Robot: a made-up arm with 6 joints. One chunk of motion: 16 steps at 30 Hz.
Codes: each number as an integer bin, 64 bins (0 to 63) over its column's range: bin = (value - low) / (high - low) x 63, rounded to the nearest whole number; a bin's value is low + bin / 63 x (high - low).
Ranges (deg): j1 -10..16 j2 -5..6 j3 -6..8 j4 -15..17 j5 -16..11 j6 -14..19
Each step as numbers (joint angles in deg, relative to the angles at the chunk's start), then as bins.
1 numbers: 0.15 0.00 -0.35 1.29 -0.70 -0.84
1 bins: 25 29 25 32 36 25
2 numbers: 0.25 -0.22 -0.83 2.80 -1.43 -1.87
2 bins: 25 27 23 35 34 23
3 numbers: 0.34 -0.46 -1.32 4.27 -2.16 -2.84
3 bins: 25 26 21 38 32 21
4 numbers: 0.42 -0.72 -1.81 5.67 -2.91 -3.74
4 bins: 25 25 19 41 31 20
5 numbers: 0.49 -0.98 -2.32 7.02 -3.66 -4.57
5 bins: 25 23 17 43 29 18
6 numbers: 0.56 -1.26 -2.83 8.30 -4.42 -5.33
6 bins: 26 21 14 46 27 17
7 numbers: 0.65 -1.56 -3.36 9.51 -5.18 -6.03
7 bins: 26 20 12 48 25 15
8 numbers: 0.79 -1.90 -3.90 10.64 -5.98 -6.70
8 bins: 26 18 9 50 23 14
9 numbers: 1.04 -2.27 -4.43 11.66 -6.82 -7.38
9 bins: 27 16 7 52 21 13
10 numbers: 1.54 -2.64 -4.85 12.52 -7.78 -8.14
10 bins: 28 14 5 54 19 11
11 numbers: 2.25 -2.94 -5.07 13.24 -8.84 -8.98
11 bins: 30 12 4 56 17 10
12 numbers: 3.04 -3.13 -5.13 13.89 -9.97 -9.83
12 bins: 32 11 4 57 14 8
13 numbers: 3.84 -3.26 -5.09 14.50 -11.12 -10.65
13 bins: 34 10 4 58 11 6
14 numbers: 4.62 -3.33 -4.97 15.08 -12.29 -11.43
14 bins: 35 10 5 59 9 5
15 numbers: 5.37 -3.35 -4.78 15.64 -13.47 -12.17
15 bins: 37 9 5 60 6 3
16 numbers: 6.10 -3.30 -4.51 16.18 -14.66 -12.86
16 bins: 39 10 7 61 3 2
